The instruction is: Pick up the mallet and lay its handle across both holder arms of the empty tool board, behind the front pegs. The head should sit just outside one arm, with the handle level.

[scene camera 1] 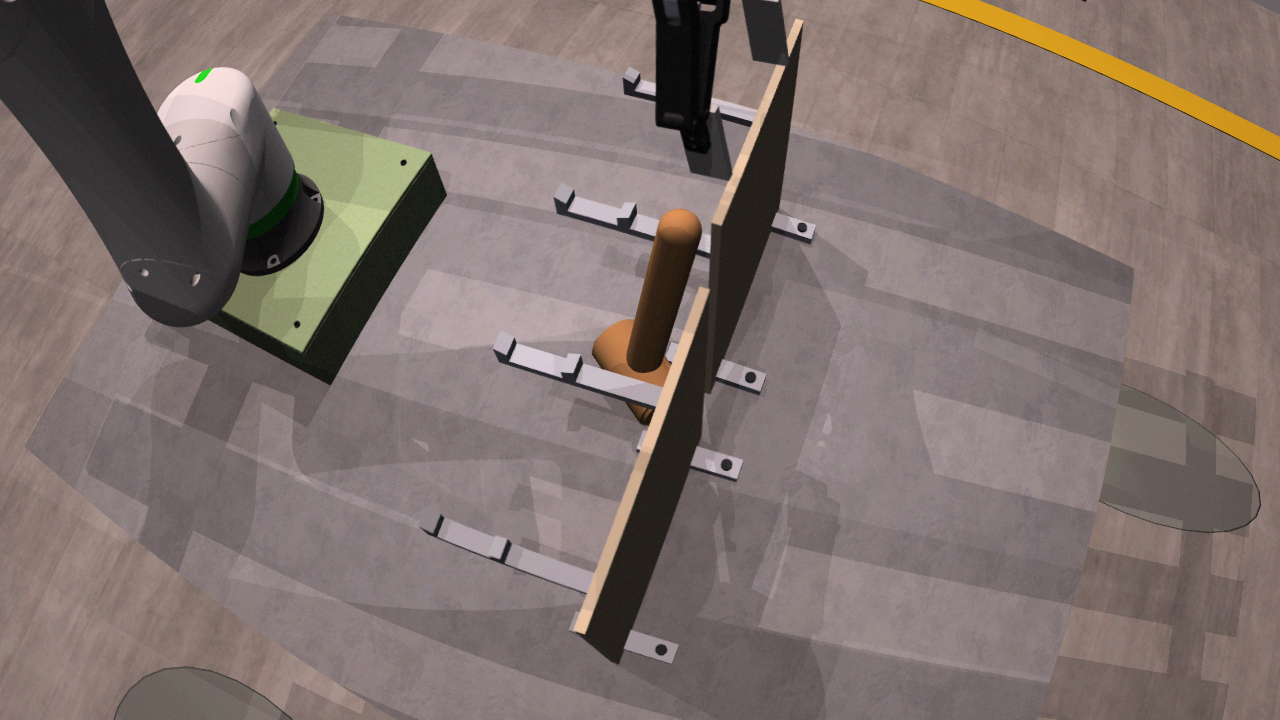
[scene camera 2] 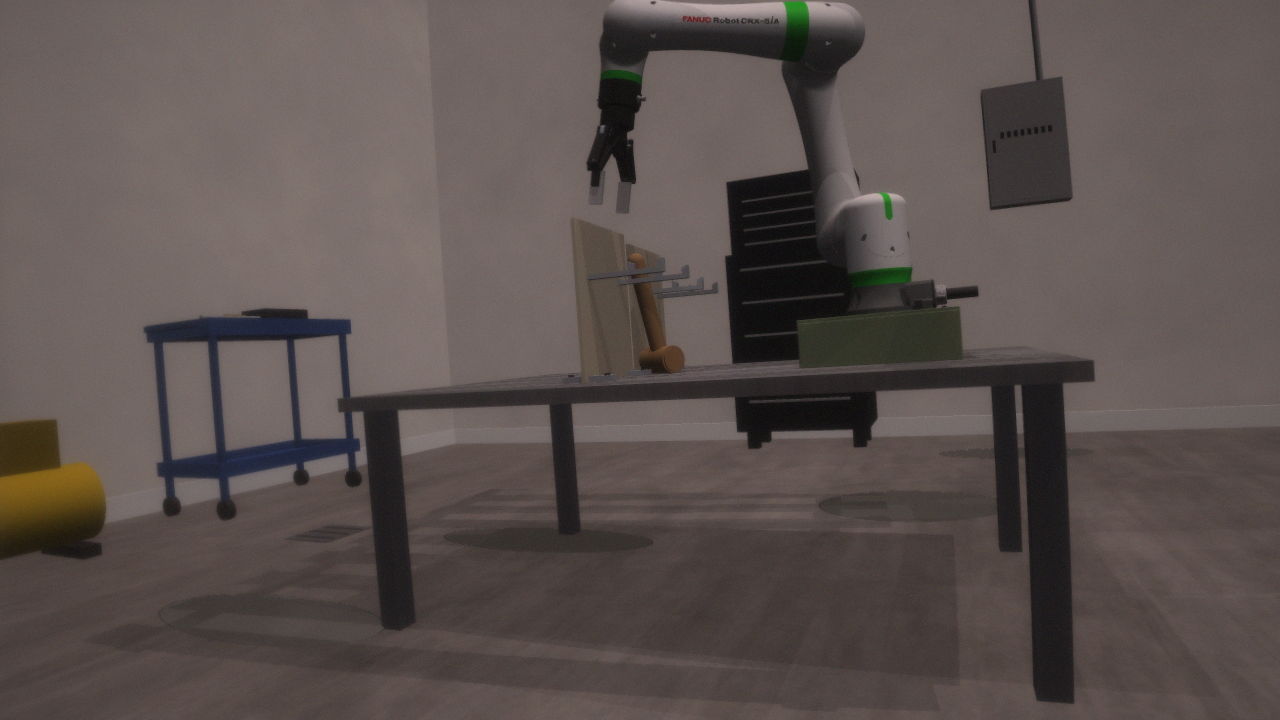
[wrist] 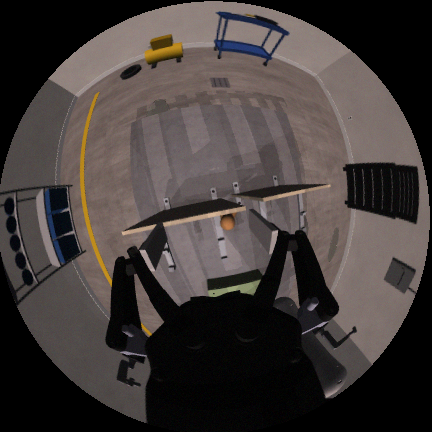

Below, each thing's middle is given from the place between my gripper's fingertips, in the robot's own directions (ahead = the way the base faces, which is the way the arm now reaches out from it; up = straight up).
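There is the mallet point(scene camera 1: 635, 348), which I find 90 mm to the right of my hand and 60 mm behind it, and 240 mm below it.
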